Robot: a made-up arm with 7 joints. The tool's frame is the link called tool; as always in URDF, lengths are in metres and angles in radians. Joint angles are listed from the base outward. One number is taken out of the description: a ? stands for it. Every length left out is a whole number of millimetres.
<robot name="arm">
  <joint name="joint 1" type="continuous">
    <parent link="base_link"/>
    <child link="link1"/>
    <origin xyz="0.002 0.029 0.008" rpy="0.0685 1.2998 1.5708"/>
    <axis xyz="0 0 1"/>
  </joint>
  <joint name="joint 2" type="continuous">
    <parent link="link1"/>
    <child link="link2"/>
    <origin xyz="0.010 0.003 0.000" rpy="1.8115 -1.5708 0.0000"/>
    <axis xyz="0 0 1"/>
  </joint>
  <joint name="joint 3" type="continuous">
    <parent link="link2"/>
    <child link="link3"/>
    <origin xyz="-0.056 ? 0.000" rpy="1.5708 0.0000 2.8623"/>
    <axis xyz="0 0 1"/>
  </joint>
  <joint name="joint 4" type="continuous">
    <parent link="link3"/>
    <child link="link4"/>
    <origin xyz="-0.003 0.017 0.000" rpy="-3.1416 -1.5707 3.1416"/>
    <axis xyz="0 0 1"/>
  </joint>
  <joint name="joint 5" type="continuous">
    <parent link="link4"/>
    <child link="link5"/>
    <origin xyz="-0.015 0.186 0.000" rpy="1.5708 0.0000 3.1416"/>
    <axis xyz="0 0 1"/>
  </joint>
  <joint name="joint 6" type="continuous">
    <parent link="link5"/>
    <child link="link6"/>
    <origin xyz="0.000 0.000 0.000" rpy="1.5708 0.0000 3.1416"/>
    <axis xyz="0 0 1"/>
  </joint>
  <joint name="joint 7" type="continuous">
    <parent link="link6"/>
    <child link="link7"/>
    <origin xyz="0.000 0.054 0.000" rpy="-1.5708 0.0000 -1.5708"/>
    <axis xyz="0 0 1"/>
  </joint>
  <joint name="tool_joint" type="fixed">
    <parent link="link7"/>
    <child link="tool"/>
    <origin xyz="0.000 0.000 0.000" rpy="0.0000 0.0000 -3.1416"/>
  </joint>
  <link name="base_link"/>
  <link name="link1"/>
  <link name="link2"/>
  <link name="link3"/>
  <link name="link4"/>
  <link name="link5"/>
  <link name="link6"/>
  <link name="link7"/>
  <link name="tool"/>
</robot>
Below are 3 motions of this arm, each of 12 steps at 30 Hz.
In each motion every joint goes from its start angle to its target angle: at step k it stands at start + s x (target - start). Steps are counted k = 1, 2, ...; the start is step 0. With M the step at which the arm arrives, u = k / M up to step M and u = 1 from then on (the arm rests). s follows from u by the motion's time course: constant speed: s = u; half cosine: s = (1 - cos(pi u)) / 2; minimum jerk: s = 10 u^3 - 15 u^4 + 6 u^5.
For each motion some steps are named. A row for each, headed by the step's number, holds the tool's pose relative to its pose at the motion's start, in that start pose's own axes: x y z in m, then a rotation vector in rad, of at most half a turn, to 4 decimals.
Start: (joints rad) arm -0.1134 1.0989 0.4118 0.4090 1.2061 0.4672 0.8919
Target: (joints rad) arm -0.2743 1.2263 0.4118 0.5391 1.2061 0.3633 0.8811
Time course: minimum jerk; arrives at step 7
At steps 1, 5, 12:
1: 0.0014 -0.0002 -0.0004 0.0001 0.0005 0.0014
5: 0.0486 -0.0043 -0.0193 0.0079 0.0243 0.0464
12: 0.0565 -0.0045 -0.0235 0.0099 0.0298 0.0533

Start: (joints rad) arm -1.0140 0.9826 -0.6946 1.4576 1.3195 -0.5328 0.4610
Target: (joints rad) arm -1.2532 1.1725 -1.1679 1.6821 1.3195 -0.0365 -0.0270
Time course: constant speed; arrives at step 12
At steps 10, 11, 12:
10: -0.0777 0.0174 -0.1078 0.3626 0.6008 -0.6291
11: -0.0880 0.0205 -0.1174 0.3882 0.6721 -0.6876
12: -0.0988 0.0237 -0.1267 0.4117 0.7451 -0.7449

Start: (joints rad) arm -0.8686 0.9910 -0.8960 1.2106 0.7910 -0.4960 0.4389
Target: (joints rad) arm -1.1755 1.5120 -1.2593 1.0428 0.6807 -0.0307 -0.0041
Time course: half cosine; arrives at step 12
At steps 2, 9, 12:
2: -0.0045 0.0089 -0.0134 0.0407 0.0425 -0.0235
9: -0.1016 0.1042 -0.1405 0.3349 0.6483 -0.3076
12: -0.1276 0.1178 -0.1569 0.3495 0.7758 -0.3614

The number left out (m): -0.226
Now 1 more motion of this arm.
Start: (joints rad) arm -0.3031 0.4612 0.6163 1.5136 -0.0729 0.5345 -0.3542
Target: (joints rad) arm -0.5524 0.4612 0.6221 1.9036 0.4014 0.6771 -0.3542
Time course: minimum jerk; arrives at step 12
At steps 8, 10, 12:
8: 0.0009 -0.0440 -0.0107 0.2523 0.3575 0.0818
10: -0.0013 -0.0538 -0.0130 0.3175 0.4318 0.1009
12: -0.0019 -0.0557 -0.0135 0.3312 0.4467 0.1049

